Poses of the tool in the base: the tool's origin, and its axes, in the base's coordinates. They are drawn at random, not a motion.
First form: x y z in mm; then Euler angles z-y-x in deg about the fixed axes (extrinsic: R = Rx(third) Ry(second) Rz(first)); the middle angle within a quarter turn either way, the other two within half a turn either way.
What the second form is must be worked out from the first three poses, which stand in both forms.
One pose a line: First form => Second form
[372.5, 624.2, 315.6, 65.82, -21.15, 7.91] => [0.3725, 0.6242, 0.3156, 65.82, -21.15, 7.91]
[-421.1, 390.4, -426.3, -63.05, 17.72, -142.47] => [-0.4211, 0.3904, -0.4263, -63.05, 17.72, -142.47]
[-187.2, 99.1, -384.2, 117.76, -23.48, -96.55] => [-0.1872, 0.0991, -0.3842, 117.76, -23.48, -96.55]
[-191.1, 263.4, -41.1, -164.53, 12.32, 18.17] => [-0.1911, 0.2634, -0.0411, -164.53, 12.32, 18.17]
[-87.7, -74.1, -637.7, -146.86, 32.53, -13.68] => [-0.0877, -0.0741, -0.6377, -146.86, 32.53, -13.68]
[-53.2, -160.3, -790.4, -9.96, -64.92, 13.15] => [-0.0532, -0.1603, -0.7904, -9.96, -64.92, 13.15]
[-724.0, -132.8, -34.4, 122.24, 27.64, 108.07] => [-0.7240, -0.1328, -0.0344, 122.24, 27.64, 108.07]
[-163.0, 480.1, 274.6, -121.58, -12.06, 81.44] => [-0.1630, 0.4801, 0.2746, -121.58, -12.06, 81.44]
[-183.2, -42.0, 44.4, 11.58, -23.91, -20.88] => [-0.1832, -0.0420, 0.0444, 11.58, -23.91, -20.88]
